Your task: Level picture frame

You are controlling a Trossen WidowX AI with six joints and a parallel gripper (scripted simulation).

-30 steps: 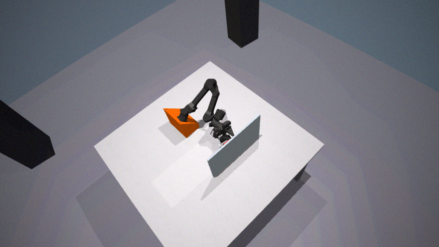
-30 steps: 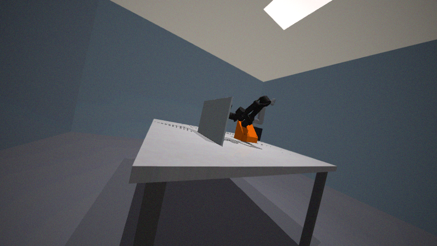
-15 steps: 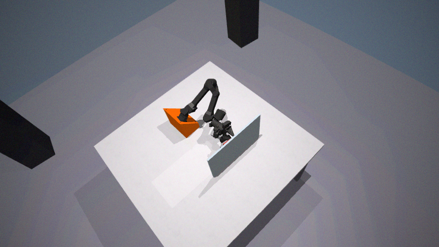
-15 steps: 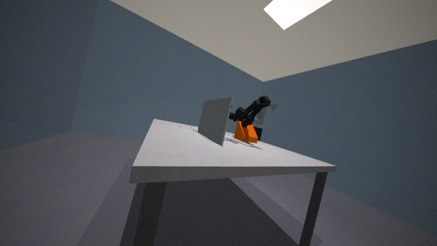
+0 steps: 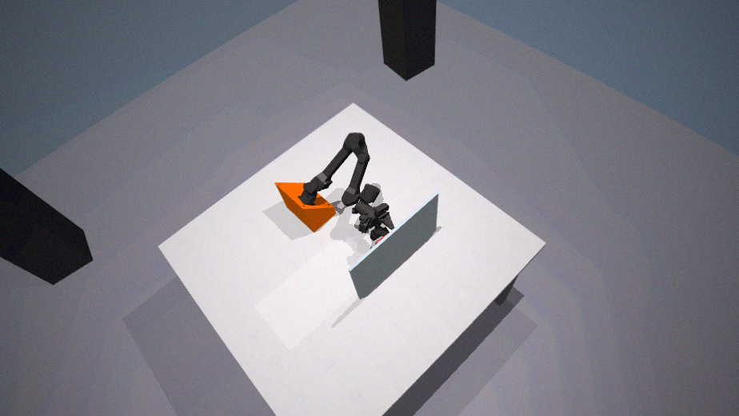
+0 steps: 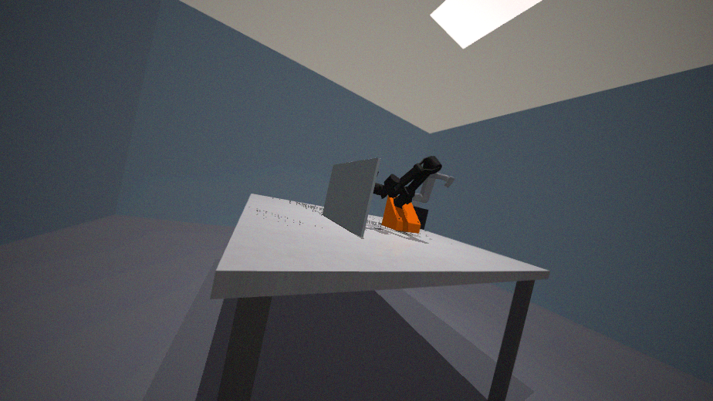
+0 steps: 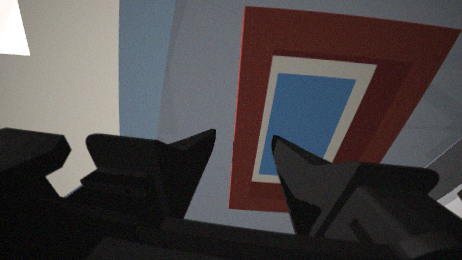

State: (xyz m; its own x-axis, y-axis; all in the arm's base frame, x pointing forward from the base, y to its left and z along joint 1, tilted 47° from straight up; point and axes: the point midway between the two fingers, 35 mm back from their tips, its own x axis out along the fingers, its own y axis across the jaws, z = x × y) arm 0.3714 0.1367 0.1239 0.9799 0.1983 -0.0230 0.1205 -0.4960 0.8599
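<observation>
My gripper tip is 50 mm above the picture frame, 20 mm to the left of it and 10 mm short of it. From my gripper tip the other things lie so: wall panel: 60 mm below, 20 mm ahead, 10 mm to the right.
</observation>
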